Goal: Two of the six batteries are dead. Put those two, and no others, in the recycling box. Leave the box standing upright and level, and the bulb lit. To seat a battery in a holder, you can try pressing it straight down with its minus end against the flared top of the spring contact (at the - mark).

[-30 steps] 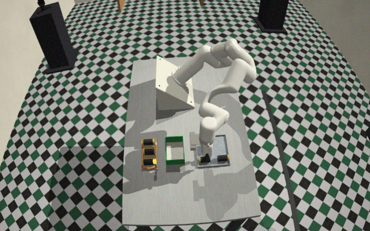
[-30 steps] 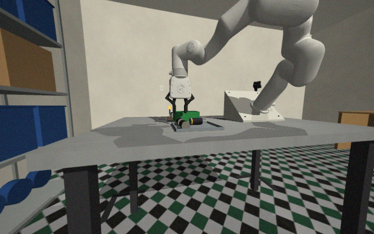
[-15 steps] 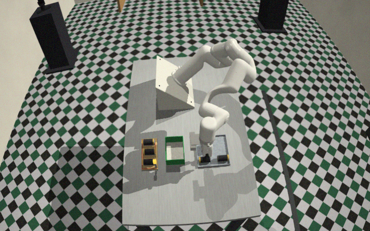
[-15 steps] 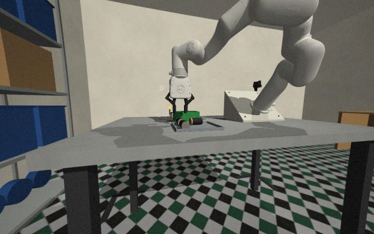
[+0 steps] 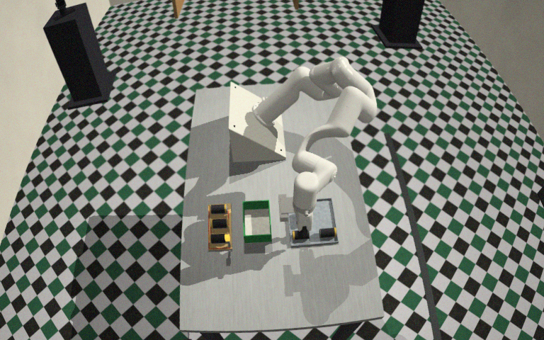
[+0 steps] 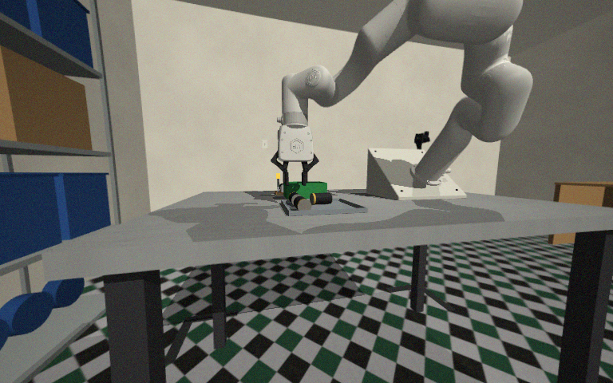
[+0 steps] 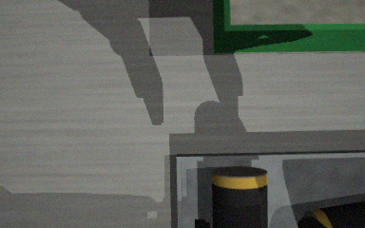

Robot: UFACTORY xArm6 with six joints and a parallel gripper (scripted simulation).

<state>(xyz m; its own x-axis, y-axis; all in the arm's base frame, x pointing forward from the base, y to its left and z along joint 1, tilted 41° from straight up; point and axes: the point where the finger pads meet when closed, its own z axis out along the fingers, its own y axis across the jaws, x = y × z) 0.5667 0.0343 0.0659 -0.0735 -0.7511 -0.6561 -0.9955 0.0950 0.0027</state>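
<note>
The green recycling box lies 15 cm to the right of my hand, 7 cm behind it and 6 cm below it. From my hand the other things lie so: grey tray: 7 cm below, 6 cm behind, 5 cm to the left.
</note>
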